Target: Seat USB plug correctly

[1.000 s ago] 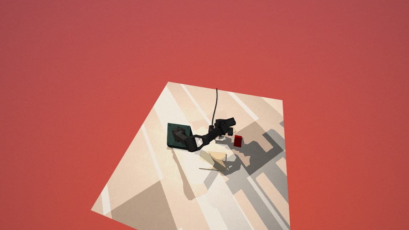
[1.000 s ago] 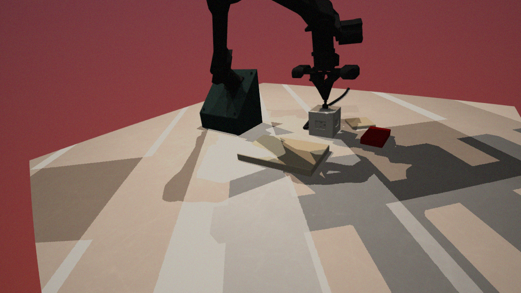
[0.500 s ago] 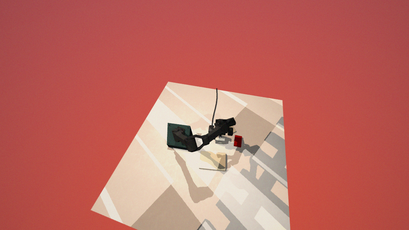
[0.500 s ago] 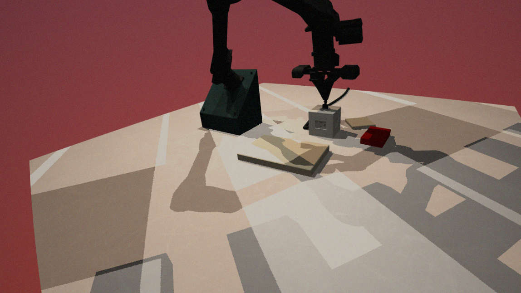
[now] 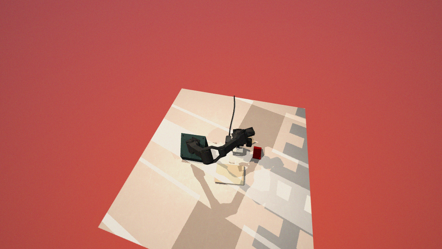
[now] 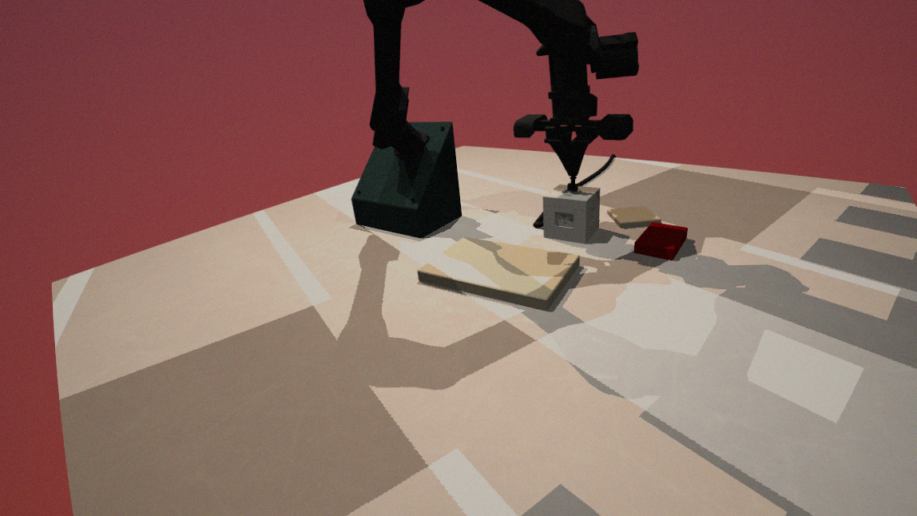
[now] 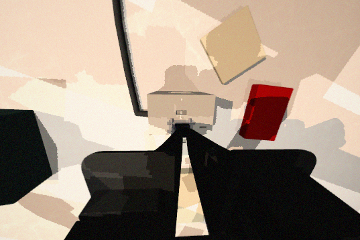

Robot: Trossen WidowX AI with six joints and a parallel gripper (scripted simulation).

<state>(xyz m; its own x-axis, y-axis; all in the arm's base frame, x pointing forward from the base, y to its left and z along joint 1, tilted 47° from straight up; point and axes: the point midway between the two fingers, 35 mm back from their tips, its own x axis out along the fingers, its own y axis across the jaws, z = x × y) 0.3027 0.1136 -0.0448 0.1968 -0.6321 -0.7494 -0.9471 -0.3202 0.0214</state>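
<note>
My gripper tip is now 20 mm above the black usb plug. Round my gripper tip: red block: 150 mm ahead, 90 mm below, 30 mm to the left; small tan tile: 120 mm to the left, 100 mm below, 60 mm ahead; socket: 30 mm below.
</note>
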